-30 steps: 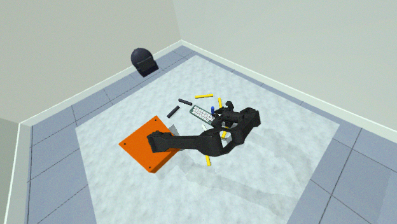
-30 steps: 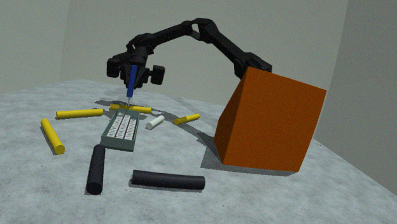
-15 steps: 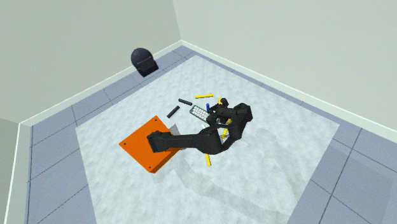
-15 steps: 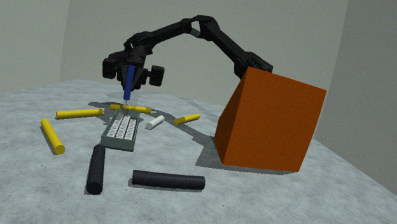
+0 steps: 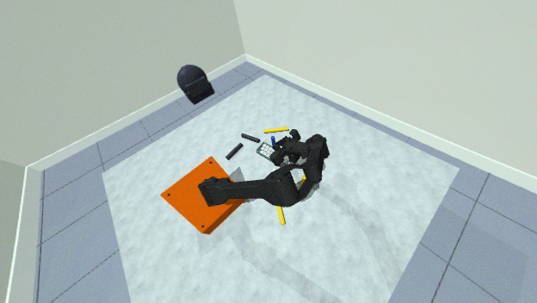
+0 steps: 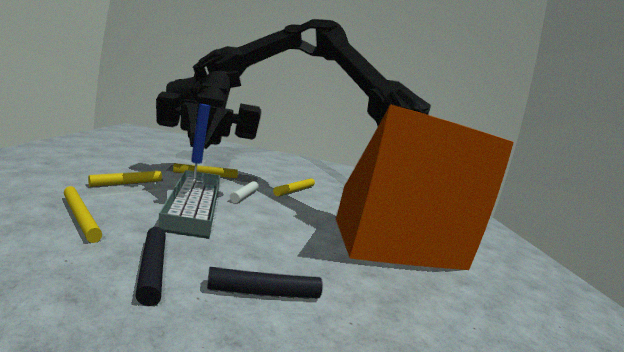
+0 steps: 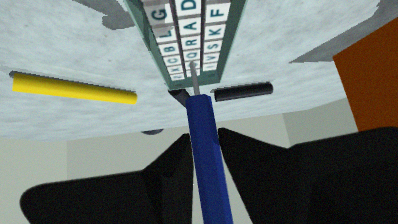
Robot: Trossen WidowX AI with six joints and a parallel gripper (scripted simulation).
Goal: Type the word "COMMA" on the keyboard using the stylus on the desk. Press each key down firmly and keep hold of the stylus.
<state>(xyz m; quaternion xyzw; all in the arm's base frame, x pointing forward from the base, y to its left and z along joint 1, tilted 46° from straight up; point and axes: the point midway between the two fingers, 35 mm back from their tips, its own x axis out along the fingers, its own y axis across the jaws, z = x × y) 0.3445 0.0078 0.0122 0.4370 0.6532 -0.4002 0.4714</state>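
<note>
Now: gripper tip 6 cm past the white rod, 11 cm to the left of it and 9 cm above it. Also, from my gripper tip: blue stylus 1 cm below; grey stylus tip 5 cm below.
</note>
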